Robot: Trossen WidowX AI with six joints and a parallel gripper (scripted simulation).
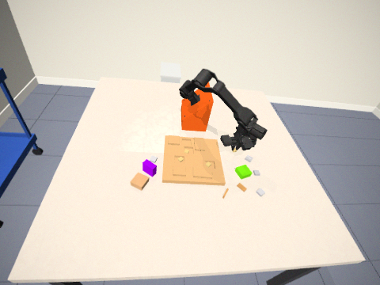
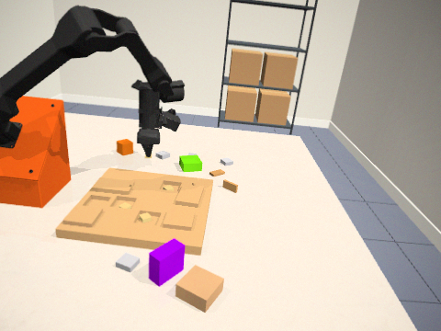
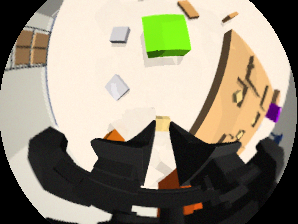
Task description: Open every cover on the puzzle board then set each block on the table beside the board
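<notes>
The tan puzzle board lies 50 mm ahead of my gripper tip, 240 mm to the right of it and 20 mm below it. Also, from my gripper tip: green block: 120 mm ahead, 30 mm to the left, 20 mm below; grey piece: 70 mm ahead, 420 mm to the right, 30 mm below; orange block: 100 mm behind, 90 mm to the left, 20 mm below.
</notes>
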